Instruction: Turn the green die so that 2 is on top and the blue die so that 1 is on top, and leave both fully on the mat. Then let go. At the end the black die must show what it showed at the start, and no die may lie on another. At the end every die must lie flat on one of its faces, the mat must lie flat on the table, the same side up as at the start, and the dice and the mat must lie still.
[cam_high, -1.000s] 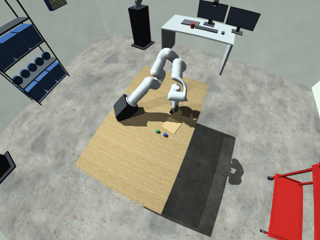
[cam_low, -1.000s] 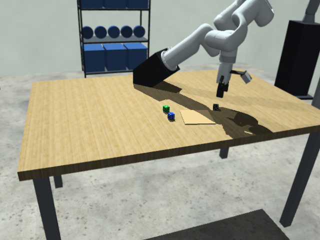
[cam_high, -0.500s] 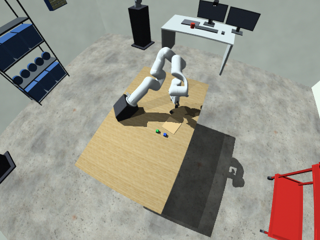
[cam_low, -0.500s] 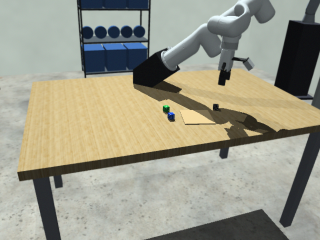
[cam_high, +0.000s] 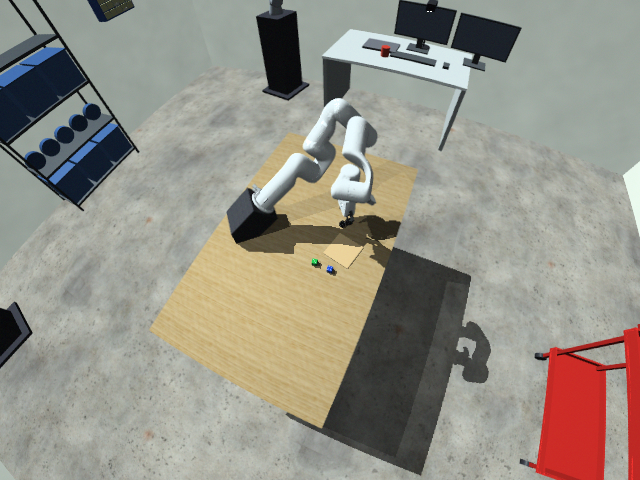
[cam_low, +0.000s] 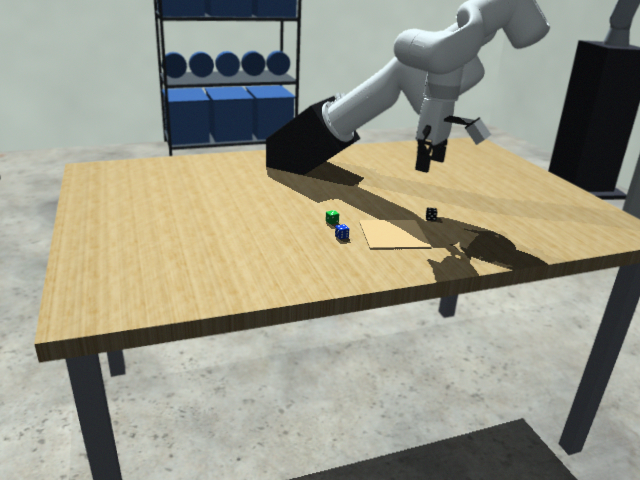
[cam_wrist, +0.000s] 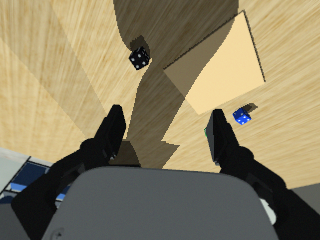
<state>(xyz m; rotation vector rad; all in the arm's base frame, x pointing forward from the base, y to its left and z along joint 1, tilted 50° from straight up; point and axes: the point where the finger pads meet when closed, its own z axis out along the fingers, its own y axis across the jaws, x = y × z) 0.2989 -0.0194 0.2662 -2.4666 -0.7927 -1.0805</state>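
Right now my hand is 220 mm to the left of the green die, 150 mm above it and 30 mm past it. From my hand the other things lie so: black die: 150 mm below, 30 mm to the left, 30 mm behind; tan mat: 160 mm below, 80 mm to the right, 50 mm ahead; blue die: 210 mm to the right, 150 mm below, 50 mm ahead.
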